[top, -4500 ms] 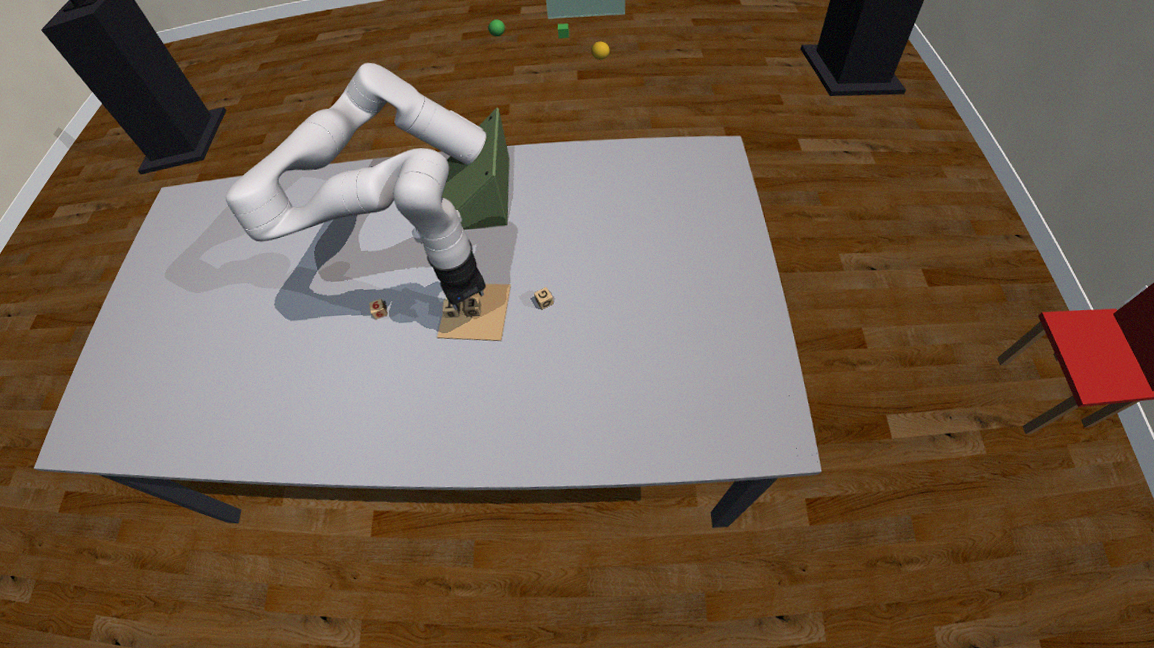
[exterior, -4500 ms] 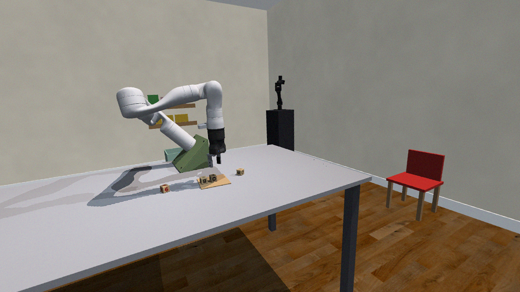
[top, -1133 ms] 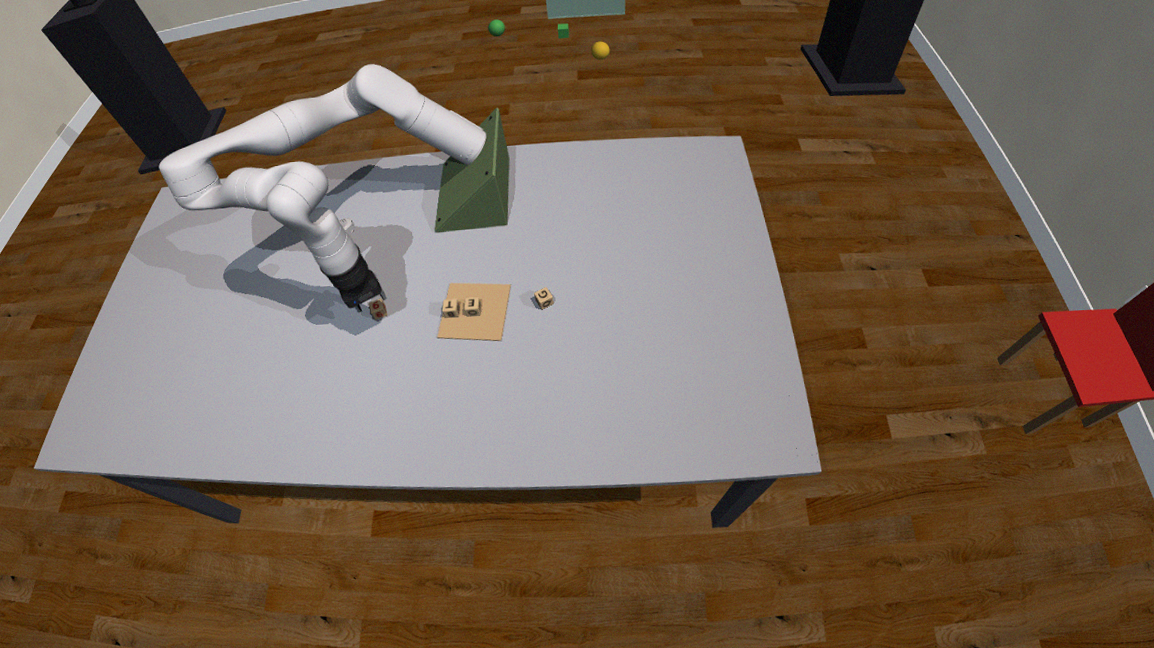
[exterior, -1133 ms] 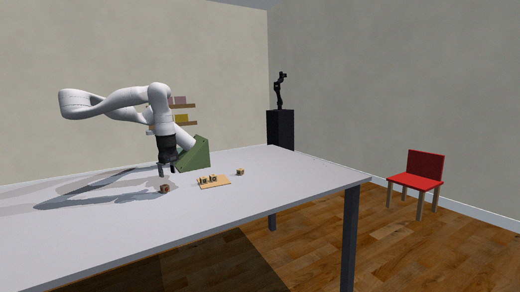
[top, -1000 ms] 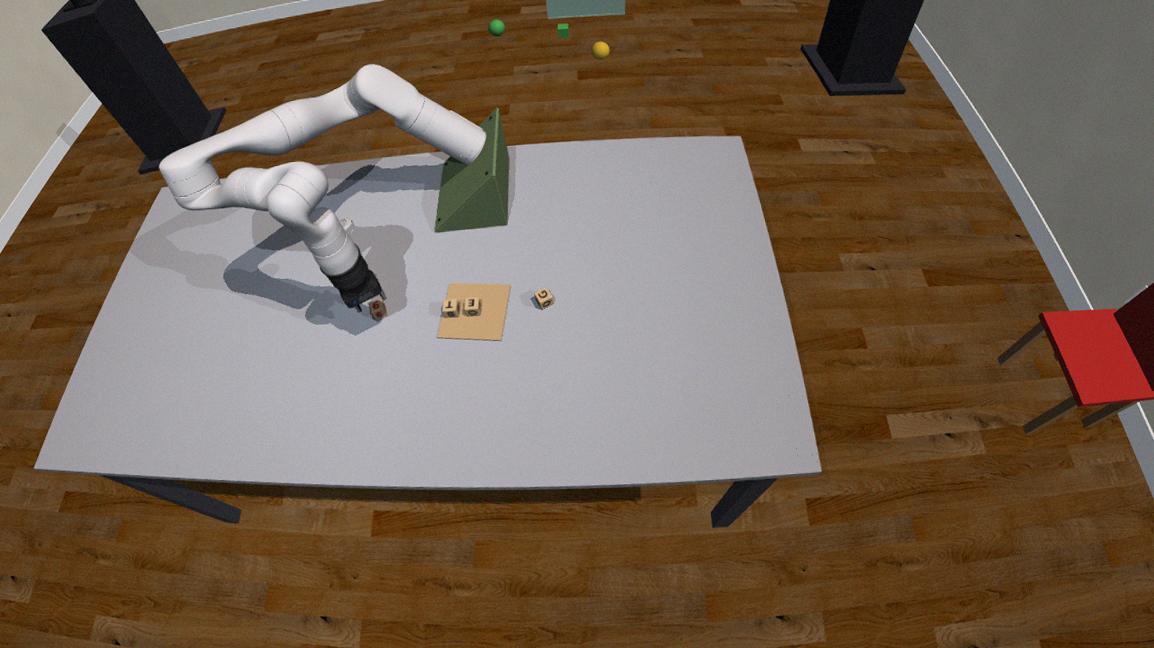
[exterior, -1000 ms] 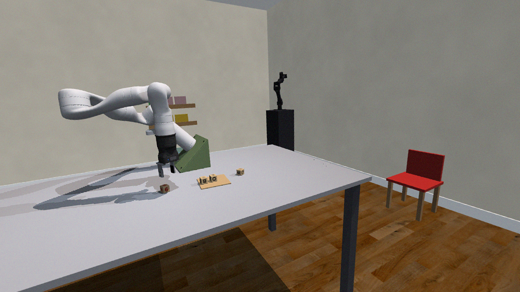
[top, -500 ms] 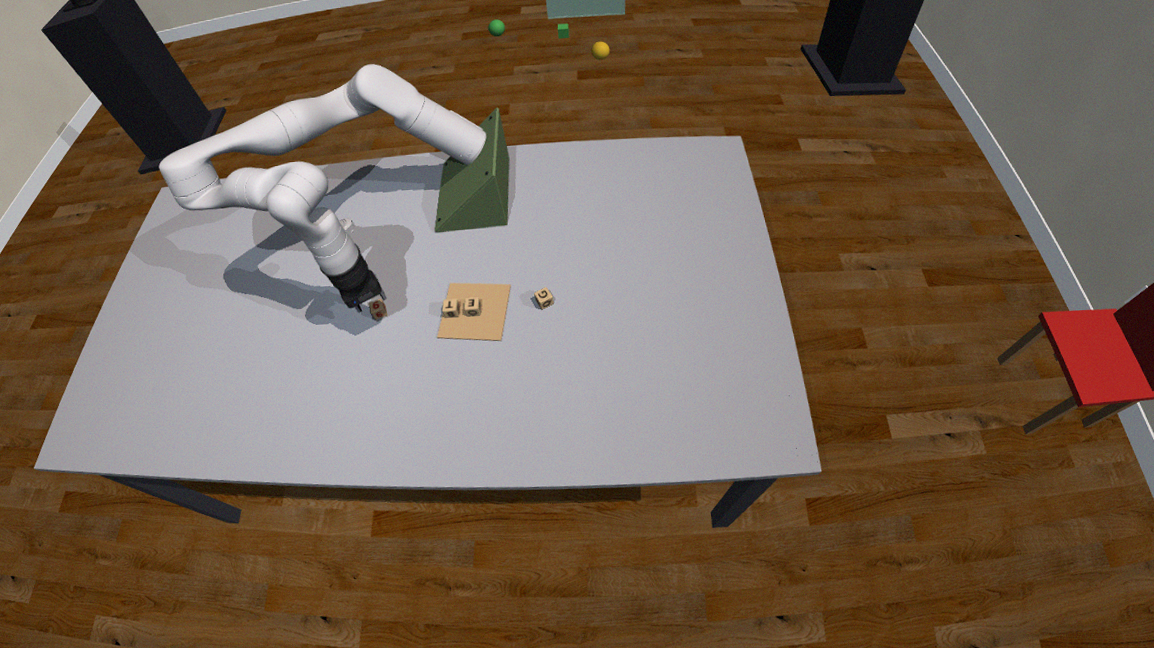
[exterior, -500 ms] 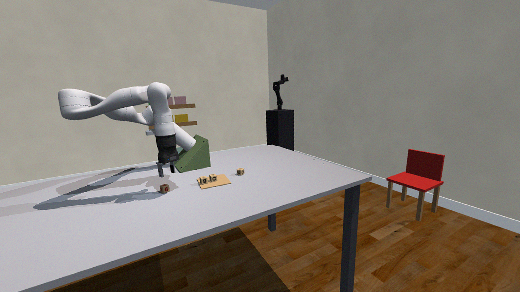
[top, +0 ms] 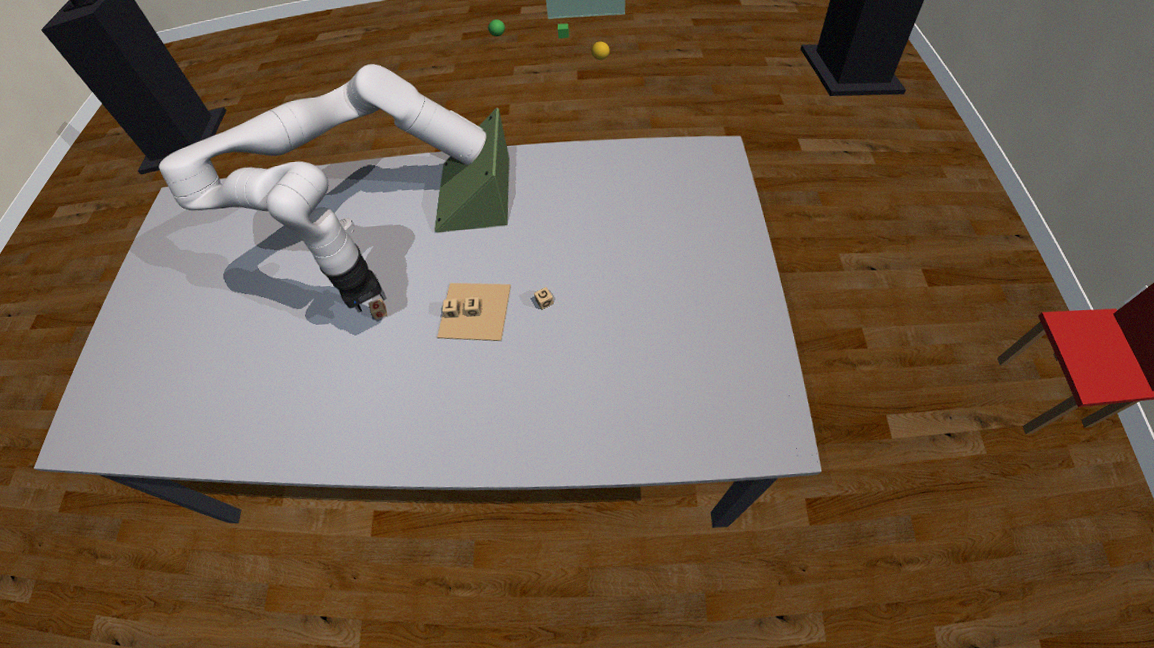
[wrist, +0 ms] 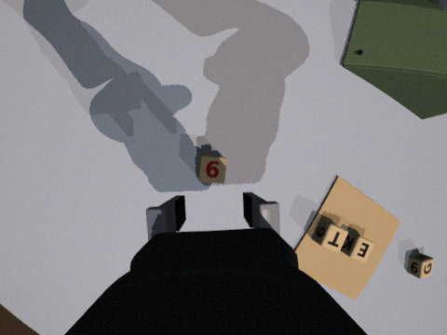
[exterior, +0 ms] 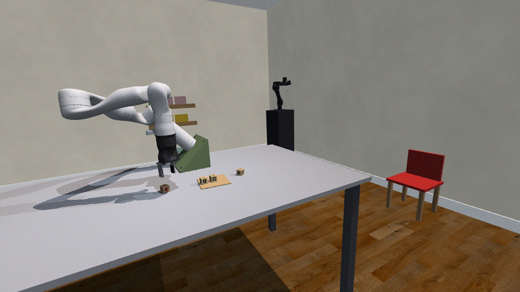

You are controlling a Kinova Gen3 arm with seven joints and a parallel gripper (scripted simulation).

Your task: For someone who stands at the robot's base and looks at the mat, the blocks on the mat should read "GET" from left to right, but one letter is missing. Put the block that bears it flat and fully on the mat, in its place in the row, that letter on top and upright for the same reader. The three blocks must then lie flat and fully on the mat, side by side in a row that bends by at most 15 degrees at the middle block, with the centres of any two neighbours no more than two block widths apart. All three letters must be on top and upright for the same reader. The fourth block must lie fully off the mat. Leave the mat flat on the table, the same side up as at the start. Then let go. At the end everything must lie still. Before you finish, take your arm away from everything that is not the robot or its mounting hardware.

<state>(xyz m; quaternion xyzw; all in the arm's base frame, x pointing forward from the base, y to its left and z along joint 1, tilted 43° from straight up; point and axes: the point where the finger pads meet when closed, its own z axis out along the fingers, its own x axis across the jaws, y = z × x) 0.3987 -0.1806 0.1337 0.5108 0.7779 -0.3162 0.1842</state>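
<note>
Right now my hand is 360 mm to the right of the G block and 90 mm above it. The rest, counted from my hand: tan mat: 200 mm to the left, 100 mm below.
</note>
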